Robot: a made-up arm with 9 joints. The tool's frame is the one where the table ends. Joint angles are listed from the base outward.
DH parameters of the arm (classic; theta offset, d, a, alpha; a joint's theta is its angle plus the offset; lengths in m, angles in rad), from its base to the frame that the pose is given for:
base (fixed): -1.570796 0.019 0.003 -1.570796
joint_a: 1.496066 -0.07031 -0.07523 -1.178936
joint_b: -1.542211 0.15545 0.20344 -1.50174
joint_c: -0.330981 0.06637 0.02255 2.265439
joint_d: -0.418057 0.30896 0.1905 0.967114
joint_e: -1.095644 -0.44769 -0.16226 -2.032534
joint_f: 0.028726 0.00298 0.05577 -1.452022
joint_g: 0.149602 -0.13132 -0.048 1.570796
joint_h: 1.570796 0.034 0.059 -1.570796
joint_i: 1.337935 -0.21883 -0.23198 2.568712
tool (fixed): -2.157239 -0.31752 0 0
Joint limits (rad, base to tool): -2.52..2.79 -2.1..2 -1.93..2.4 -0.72..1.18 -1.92..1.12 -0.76..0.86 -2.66..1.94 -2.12..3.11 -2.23..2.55
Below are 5 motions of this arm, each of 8 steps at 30 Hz.
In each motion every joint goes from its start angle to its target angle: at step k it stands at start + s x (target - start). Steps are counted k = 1, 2, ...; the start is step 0. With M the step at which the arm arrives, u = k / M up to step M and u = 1 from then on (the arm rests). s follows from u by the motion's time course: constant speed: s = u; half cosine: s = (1 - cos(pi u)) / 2; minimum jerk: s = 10 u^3 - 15 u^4 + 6 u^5.
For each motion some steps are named. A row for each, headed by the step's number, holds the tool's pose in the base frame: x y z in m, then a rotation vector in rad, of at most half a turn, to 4 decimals.
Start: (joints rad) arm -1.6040 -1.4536 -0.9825 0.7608 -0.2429 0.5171 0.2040 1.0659 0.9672
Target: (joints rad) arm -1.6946 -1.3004 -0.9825 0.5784 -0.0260 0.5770 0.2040 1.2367 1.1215
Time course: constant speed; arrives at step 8
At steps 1, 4, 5, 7, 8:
1: 0.5291 -0.2463 -0.4405 0.4986 -0.0158 0.0379
4: 0.4948 -0.2931 -0.4722 0.5115 -0.0059 -0.1351
5: 0.4822 -0.3075 -0.4821 0.5146 -0.0031 -0.1923
7: 0.4554 -0.3345 -0.5010 0.5193 0.0021 -0.3060
8: 0.4414 -0.3469 -0.5100 0.5208 0.0044 -0.3624

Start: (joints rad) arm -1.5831 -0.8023 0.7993 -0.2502 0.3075 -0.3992 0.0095 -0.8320 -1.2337
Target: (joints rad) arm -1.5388 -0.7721 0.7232 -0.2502 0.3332 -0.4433 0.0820 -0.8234 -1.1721
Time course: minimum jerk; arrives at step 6
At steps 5, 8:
5: 0.6156 0.3787 -0.3567 -1.3739 1.2575 1.9733
8: 0.6164 0.3783 -0.3573 -1.3740 1.2553 1.9729

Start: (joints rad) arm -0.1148 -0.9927 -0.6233 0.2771 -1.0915 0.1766 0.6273 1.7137 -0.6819
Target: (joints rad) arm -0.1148 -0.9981 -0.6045 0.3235 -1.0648 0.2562 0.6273 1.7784 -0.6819
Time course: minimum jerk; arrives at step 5
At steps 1, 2, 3, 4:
1: 0.2653 0.3223 0.0232 -0.4968 1.7931 -0.3461
2: 0.2699 0.3171 0.0157 -0.4980 1.7873 -0.3194
3: 0.2762 0.3101 0.0051 -0.4990 1.7794 -0.2818
4: 0.2806 0.3053 -0.0025 -0.4991 1.7738 -0.2550

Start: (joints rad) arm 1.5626 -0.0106 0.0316 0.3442 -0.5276 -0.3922 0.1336 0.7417 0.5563
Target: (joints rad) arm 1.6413 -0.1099 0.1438 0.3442 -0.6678 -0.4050 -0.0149 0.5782 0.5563
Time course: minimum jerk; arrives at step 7
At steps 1, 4, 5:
1: 0.8292 0.1142 0.4163 -2.0701 0.6680 1.1392
4: 0.8710 0.0645 0.3737 -2.0841 0.7020 1.1881
5: 0.8850 0.0459 0.3564 -2.0872 0.7123 1.2068

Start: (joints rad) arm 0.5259 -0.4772 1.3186 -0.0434 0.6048 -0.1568 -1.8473 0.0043 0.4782
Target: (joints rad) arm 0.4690 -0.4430 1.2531 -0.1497 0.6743 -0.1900 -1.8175 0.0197 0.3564
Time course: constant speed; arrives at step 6
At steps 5, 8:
5: 0.5938 0.1038 0.2502 2.1918 0.1011 1.0788
8: 0.5918 0.1066 0.2476 2.1834 0.1098 1.0781

